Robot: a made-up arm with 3 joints.
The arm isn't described. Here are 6 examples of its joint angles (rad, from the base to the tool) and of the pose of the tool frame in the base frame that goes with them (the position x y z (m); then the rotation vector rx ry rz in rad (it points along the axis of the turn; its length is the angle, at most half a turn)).
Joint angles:
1: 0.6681 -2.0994 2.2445
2: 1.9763 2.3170 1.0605
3: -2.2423 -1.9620 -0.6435
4: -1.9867 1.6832 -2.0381
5: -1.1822 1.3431 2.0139
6: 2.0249 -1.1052 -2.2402
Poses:
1: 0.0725 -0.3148 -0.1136 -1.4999 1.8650 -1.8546
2: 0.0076 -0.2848 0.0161 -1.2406 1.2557 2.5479
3: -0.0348 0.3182 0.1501 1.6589 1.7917 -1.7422
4: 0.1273 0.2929 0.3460 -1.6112 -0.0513 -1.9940
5: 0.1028 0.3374 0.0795 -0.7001 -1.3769 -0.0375
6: 0.1625 -0.2921 0.3376 0.1929 -0.9370 0.5897
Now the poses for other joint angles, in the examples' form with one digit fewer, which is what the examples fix.
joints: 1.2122 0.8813 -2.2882
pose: 0.225 -0.330 -0.216 1.003 0.908 -0.165
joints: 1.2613 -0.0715 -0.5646
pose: 0.262 -0.331 0.028 -0.696 -0.058 -0.045
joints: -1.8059 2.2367 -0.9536
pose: 0.081 0.291 0.294 1.281 -1.110 2.445
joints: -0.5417 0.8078 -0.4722
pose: 0.285 0.210 -0.202 0.956 -0.029 0.841
